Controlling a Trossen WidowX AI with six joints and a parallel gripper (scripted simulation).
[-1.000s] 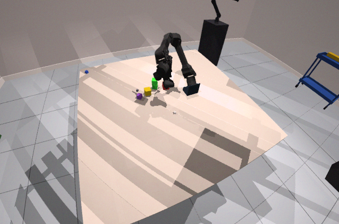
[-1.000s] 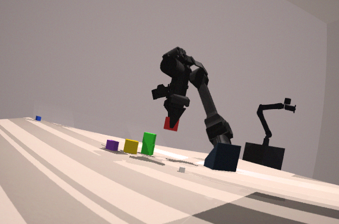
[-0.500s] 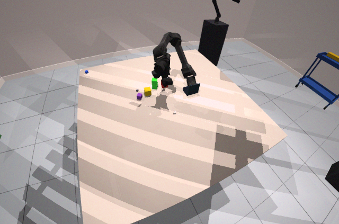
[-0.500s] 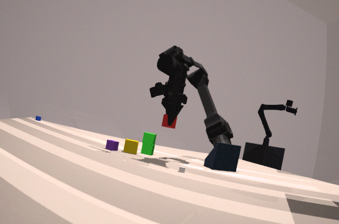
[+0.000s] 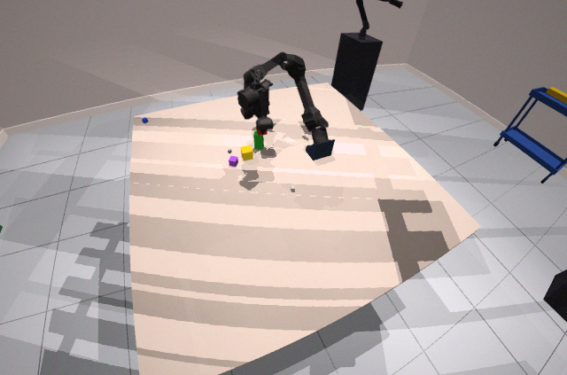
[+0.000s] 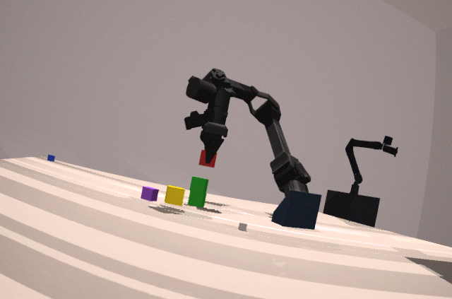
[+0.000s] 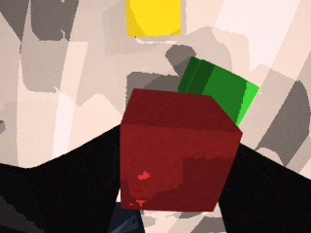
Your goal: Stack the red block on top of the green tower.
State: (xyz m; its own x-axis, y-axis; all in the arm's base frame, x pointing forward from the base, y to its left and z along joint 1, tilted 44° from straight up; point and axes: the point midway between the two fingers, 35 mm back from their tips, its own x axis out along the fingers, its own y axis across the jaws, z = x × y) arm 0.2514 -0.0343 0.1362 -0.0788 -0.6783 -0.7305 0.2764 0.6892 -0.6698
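My gripper tip is 7 cm short of the yellow block and 10 cm above it. Round my gripper tip: red block 1 cm above; small blue cube 48 cm ahead, 51 cm to the right, 11 cm below; purple block 14 cm ahead, 1 cm to the left, 11 cm below.
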